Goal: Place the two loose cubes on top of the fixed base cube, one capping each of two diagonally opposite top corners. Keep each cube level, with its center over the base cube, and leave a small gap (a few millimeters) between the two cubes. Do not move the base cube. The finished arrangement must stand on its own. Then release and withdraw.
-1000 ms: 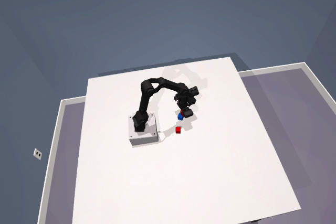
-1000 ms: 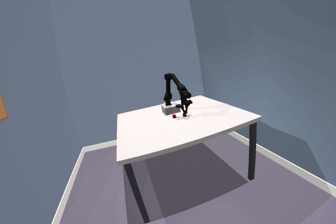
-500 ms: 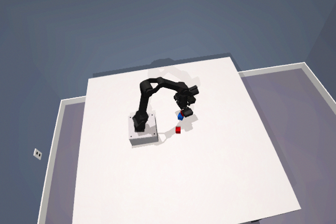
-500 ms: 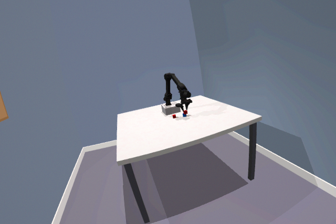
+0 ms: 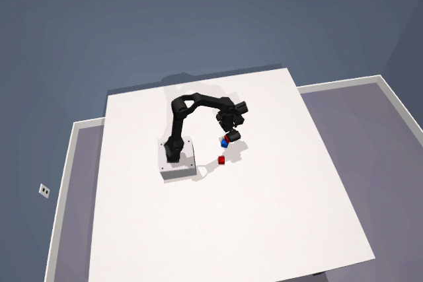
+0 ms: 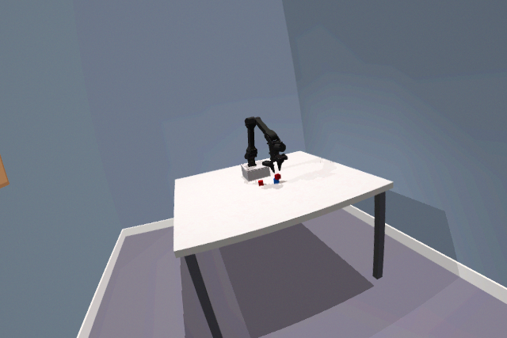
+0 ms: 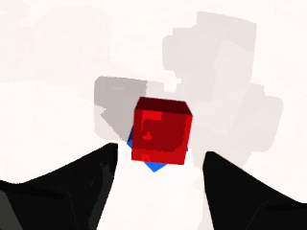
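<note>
The blue base cube is 2 cm behind my gripper tip, 1 cm to the right of it and 7 cm below it.
</note>
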